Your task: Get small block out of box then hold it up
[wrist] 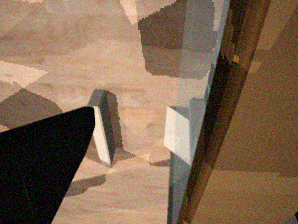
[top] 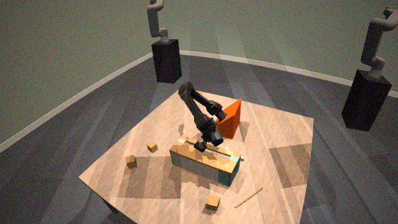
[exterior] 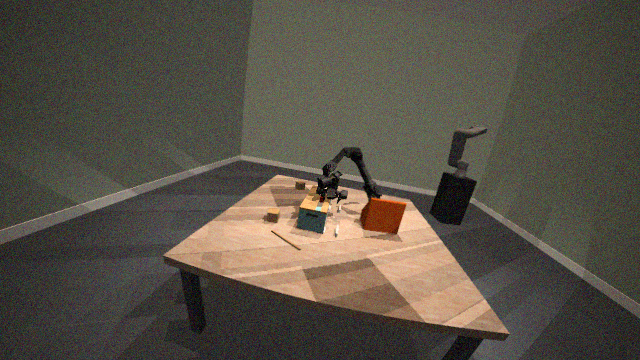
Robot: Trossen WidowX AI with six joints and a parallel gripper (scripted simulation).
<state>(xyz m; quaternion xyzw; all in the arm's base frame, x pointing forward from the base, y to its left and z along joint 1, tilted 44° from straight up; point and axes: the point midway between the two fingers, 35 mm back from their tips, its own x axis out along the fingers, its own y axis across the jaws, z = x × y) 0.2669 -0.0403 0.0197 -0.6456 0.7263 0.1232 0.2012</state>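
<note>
The red block lies 50 mm ahead of my gripper tip and 30 mm to the right of it. From my gripper tip the other things lie so: thin stick: 220 mm ahead, 340 mm to the left, 80 mm below; then long box: 40 mm ahead, 50 mm to the left, 20 mm below.
</note>
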